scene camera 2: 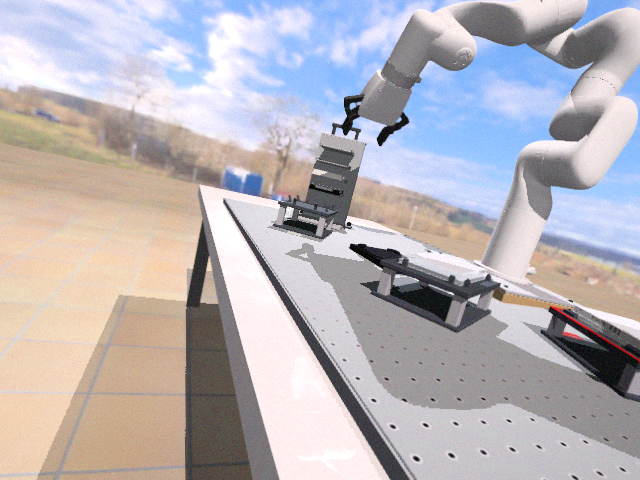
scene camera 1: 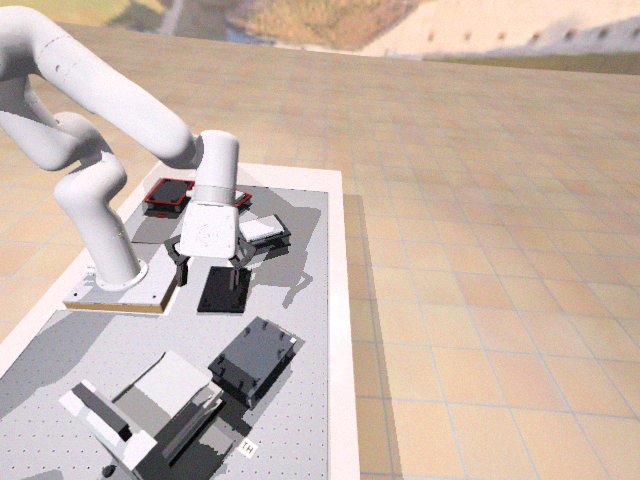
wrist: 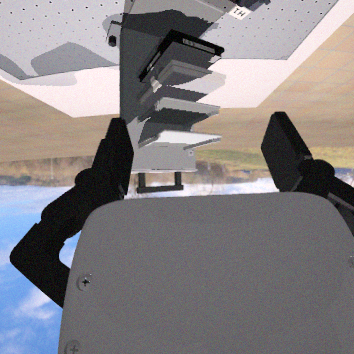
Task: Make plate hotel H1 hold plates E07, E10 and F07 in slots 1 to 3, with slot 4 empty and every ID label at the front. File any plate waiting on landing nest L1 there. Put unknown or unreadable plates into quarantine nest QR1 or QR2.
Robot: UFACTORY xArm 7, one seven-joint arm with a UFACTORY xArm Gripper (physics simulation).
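Pixels of known places: gripper, fingertip midpoint: [scene camera 2: 361, 137] [scene camera 1: 207, 287] [wrist: 197, 131]; arm's base, link origin: [scene camera 2: 499, 274] [scene camera 1: 123, 275].
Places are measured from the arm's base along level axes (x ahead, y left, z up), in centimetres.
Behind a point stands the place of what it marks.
My gripper [scene camera 1: 208, 277] {x 31.4, y -24.4, z 23.2 cm} [scene camera 2: 363, 137] {x 31.4, y -24.4, z 23.2 cm} [wrist: 197, 131] {x 31.4, y -24.4, z 23.2 cm} is open and empty, above the table. Plate hotel H1 [scene camera 1: 165, 382] {x 28.5, y -41.5, z 20.5 cm} [scene camera 2: 349, 186] {x 20.8, y -44.3, z 10.9 cm} [wrist: 165, 159] {x 25.9, y -47.7, z 22.9 cm} stands upright; its shelves show between my fingers in the wrist view. A black plate [wrist: 195, 45] {x 32.0, y -36.6, z 8.9 cm} with an unreadable label strip sits low in it; a clear layer [wrist: 190, 71] {x 31.2, y -36.0, z 12.9 cm} above may be a plate or shelf. Two higher shelves look bare. A white plate [scene camera 1: 262, 227] {x 36.9, y 18.8, z 4.5 cm} [scene camera 2: 439, 266] {x 41.3, y 23.4, z 4.4 cm} rests on a dark nest [scene camera 2: 423, 279] {x 43.4, y 23.6, z 2.6 cm}. Another white plate [scene camera 2: 612, 323] {x 24.5, y 35.4, z 3.5 cm} sits on a red-rimmed nest [scene camera 2: 557, 324] {x 23.2, y 29.0, z 0.2 cm}. The other red-rimmed nest [scene camera 1: 169, 191] {x 0.5, y 40.9, z 2.1 cm} is empty. Nest labels are unreadable or hidden.
An empty dark nest [scene camera 1: 253, 356] {x 39.5, y -27.2, z 4.1 cm} [scene camera 2: 310, 207] {x 41.0, y -22.5, z 4.1 cm} with upright pegs stands beside the hotel. A flat black pad [scene camera 1: 222, 297] {x 28.3, y -6.6, z -0.7 cm} [scene camera 2: 374, 253] {x 32.6, y -4.0, z -0.7 cm} lies near the arm base [scene camera 1: 118, 299] {x 2.6, y -9.1, z 0.5 cm}. The H1 tag [scene camera 1: 247, 447] {x 40.1, y -43.1, z -1.9 cm} [wrist: 240, 12] {x 40.4, y -43.3, z -1.9 cm} lies by the hotel. A handle [wrist: 160, 189] {x 24.8, y -48.0, z 28.4 cm} tops the hotel.
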